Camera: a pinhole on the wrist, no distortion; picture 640 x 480 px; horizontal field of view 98.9 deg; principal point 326.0 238.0 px. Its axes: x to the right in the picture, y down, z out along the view. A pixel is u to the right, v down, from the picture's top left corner.
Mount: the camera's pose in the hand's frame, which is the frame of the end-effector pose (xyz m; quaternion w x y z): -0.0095 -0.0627 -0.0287 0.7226 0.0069 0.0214 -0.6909
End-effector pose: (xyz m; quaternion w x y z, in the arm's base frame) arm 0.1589 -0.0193 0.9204 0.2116 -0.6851 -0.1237 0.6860
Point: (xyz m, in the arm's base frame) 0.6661 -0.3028 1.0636
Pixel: behind the camera
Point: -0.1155 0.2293 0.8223
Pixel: 386 396
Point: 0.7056 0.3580 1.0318
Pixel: behind the camera
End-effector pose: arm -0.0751 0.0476 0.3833 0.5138 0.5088 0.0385 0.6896
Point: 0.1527 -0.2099 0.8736
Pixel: 161 316
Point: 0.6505 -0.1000 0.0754
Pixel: 597 72
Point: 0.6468 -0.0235 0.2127
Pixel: 562 158
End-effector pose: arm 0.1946 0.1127 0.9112 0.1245 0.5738 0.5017 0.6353
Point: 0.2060 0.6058 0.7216
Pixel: 581 431
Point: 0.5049 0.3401 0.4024
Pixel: 481 99
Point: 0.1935 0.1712 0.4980
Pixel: outside the picture
